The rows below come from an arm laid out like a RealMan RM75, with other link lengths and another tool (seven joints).
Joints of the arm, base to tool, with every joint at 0 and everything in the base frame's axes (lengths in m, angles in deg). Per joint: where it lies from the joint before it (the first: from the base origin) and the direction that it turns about. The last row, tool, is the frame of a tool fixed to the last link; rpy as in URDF.
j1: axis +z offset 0 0 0.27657
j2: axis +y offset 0 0 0
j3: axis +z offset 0 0 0.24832
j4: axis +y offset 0 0 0
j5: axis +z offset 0 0 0.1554
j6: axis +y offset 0 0 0
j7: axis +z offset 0 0 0.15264
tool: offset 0.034 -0.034 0.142 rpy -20.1 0 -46.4
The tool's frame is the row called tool.
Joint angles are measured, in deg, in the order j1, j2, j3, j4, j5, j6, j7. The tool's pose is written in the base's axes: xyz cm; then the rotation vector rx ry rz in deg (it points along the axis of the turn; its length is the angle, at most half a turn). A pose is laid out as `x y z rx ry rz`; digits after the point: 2 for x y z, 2 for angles.
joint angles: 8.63 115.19 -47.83 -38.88 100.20 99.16 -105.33
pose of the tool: 20.75 32.07 0.08 -145.56 -25.75 43.36
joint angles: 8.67 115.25 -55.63 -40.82 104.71 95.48 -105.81
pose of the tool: 19.55 32.31 -1.15 -146.91 -28.50 43.24
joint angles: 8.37 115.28 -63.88 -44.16 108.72 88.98 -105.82
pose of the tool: 19.12 33.04 -2.54 -148.53 -29.74 40.55
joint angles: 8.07 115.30 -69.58 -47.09 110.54 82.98 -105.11
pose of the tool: 19.27 33.70 -3.72 -150.15 -29.38 37.43
